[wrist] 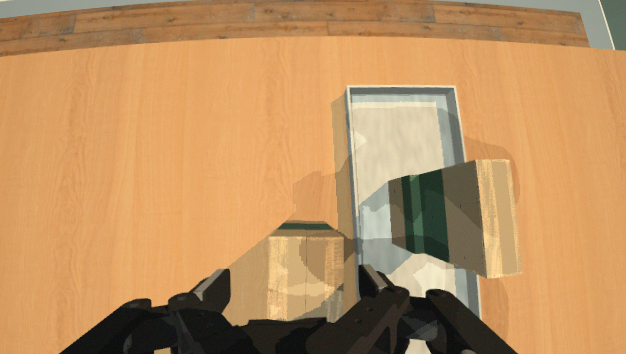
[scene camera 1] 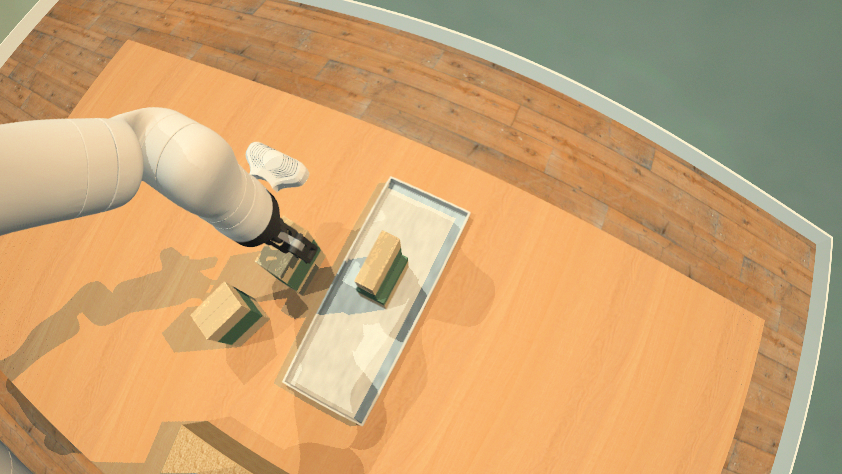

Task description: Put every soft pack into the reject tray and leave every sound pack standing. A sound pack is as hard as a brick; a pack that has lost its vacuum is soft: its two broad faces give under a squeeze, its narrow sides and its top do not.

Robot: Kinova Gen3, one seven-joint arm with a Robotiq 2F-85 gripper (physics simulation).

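Places are measured from the arm's base along level axes (x ahead, y left, z up), in millimetres.
Where they show: gripper, fingertip midpoint: (wrist: pixel 294 281) (scene camera 1: pixel 282 239).
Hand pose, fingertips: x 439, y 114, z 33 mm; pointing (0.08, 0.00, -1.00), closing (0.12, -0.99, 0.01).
Observation:
After its pixels a point has its place.
My gripper (scene camera 1: pixel 302 249) (wrist: pixel 294 281) @(x 439, y 114, z 33 mm) is open, with nothing held. In the wrist view its fingers stand apart on either side of the top of a standing tan pack with a green band (scene camera 1: pixel 301 277) @(x 415, y 80, z -44 mm) (wrist: pixel 306 270) @(x 449, y 107, z 41 mm); their exact height against it is unclear. The arm hides part of this pack in the scene view. A second tan and green pack (scene camera 1: pixel 225 315) @(x 295, y 115, z 41 mm) stands on the table left of the reject tray. A third pack (scene camera 1: pixel 378 263) @(x 491, y -26, z 44 mm) (wrist: pixel 500 220) @(x 492, y -22, z 45 mm) stands upright inside the reject tray (scene camera 1: pixel 327 368) @(x 317, y -29, z -96 mm) (wrist: pixel 395 132) @(x 598, y 0, z -96 mm).
A tan block (scene camera 1: pixel 197 454) @(x 66, y 44, z 0 mm), cut off by the bottom edge of the scene view, stands near the table's lower left. The tray's low rim runs close to the right of the pack at my gripper. The table (scene camera 1: pixel 559 329) @(x 588, y -314, z -99 mm) (wrist: pixel 165 125) @(x 575, y 308, z -99 mm) extends beyond the tray.

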